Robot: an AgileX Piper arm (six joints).
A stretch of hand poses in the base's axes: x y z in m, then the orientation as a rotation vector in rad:
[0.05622, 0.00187, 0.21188, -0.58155, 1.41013, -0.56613]
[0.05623, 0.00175, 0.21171, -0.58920, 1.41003, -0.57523]
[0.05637, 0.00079, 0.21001, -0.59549, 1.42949, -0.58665]
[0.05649, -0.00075, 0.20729, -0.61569, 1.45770, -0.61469]
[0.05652, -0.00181, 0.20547, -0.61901, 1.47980, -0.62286]
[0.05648, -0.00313, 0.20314, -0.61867, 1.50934, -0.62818]
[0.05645, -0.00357, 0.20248, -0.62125, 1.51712, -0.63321]
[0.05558, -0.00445, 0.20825, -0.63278, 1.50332, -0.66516]
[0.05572, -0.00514, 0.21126, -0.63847, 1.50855, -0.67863]
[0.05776, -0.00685, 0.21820, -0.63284, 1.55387, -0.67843]
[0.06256, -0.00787, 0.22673, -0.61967, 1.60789, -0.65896]
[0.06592, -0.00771, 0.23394, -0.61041, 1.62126, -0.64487]
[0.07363, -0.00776, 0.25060, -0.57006, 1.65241, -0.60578]
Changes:
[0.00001, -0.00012, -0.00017, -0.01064, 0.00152, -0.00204]
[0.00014, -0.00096, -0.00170, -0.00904, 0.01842, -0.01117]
[0.00012, -0.00154, -0.00272, -0.02735, 0.02941, -0.01795]
[0.00003, -0.00106, -0.00182, -0.00479, 0.02001, -0.01167]
[-0.00004, -0.00132, -0.00233, 0.00007, 0.02557, -0.01453]
[-0.00003, -0.00044, -0.00066, -0.00395, 0.00737, -0.00467]
[-0.00087, -0.00088, 0.00577, -0.02902, -0.01098, -0.00850]
[0.00014, -0.00069, 0.00301, -0.01144, 0.00550, -0.00744]
[0.00204, -0.00171, 0.00694, 0.00894, 0.03755, -0.02043]
[0.00480, -0.00102, 0.00853, 0.02643, 0.04416, -0.01626]
[0.00336, 0.00016, 0.00721, 0.01599, 0.00947, -0.00192]
[0.00771, -0.00005, 0.01666, 0.05188, 0.01602, -0.01139]

